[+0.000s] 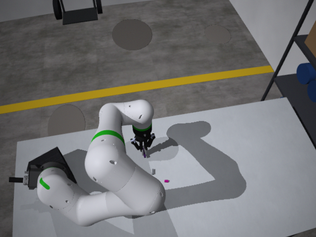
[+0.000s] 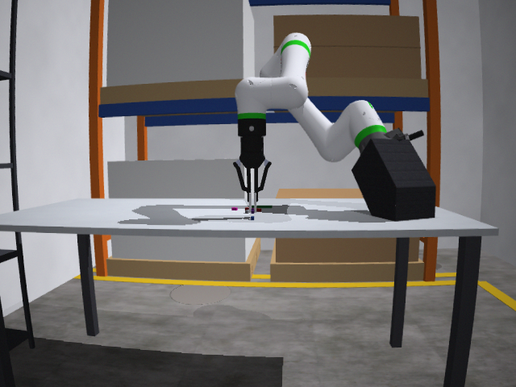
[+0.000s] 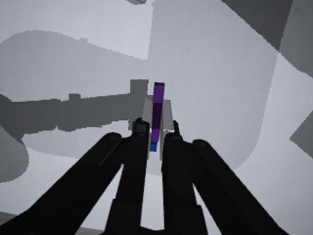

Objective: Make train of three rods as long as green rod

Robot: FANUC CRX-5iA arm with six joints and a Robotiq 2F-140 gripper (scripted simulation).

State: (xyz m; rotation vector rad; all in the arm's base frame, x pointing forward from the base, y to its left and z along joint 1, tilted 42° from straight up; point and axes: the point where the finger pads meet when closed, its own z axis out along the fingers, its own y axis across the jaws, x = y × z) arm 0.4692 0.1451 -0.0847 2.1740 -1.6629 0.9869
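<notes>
Right now my hand is 40 mm short of the grey rod, 110 mm to the left of it and 50 mm above it. The rest, counted from my hand: red rod: 30 mm ahead, 160 mm to the right, 50 mm below; purple rod: 30 mm below; magenta rod: 100 mm ahead, 180 mm to the right, 50 mm below.
</notes>
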